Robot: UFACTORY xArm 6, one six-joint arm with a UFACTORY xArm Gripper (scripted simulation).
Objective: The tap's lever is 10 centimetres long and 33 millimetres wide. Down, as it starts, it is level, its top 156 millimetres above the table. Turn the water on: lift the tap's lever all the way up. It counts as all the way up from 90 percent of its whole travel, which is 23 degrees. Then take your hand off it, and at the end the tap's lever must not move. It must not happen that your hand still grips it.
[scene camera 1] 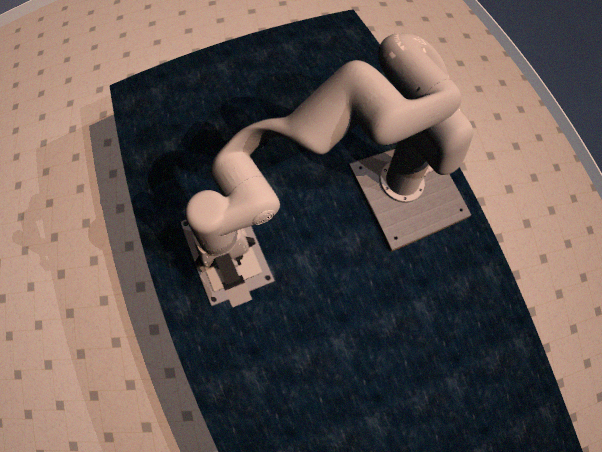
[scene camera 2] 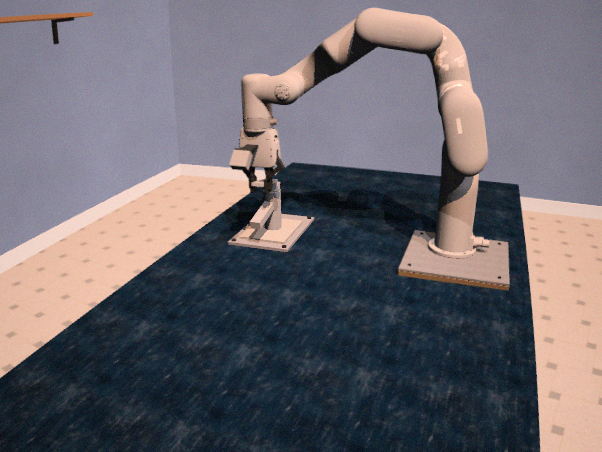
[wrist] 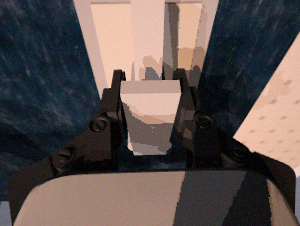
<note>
In view: the gripper [scene camera 2: 260,192] and a pale lever [wrist: 150,106].
The gripper is seen too in the wrist view [wrist: 149,84].
</note>
